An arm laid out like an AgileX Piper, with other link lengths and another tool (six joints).
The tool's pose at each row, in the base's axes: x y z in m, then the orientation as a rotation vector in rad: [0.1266, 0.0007, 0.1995, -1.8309, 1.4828, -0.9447]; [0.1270, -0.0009, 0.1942, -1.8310, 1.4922, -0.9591]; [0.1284, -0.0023, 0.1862, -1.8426, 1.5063, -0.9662]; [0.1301, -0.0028, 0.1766, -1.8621, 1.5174, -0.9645]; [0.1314, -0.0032, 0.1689, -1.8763, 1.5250, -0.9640]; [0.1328, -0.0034, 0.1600, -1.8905, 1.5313, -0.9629]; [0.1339, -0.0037, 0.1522, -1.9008, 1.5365, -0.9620]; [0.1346, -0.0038, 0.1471, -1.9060, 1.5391, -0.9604]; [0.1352, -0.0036, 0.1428, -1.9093, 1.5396, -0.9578]
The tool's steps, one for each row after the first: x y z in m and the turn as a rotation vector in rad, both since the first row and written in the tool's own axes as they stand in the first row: [0.0008, 0.0044, 0.0033, -0.0026, 0.0145, -0.0016]; [0.0011, 0.0103, 0.0090, -0.0168, 0.0269, -0.0063]; [0.0002, 0.0172, 0.0159, -0.0360, 0.0323, -0.0141]; [-0.0004, 0.0228, 0.0214, -0.0495, 0.0366, -0.0202]; [-0.0015, 0.0292, 0.0276, -0.0623, 0.0399, -0.0266]; [-0.0023, 0.0349, 0.0329, -0.0720, 0.0425, -0.0309]; [-0.0029, 0.0387, 0.0364, -0.0771, 0.0431, -0.0328]; [-0.0037, 0.0418, 0.0394, -0.0800, 0.0418, -0.0338]
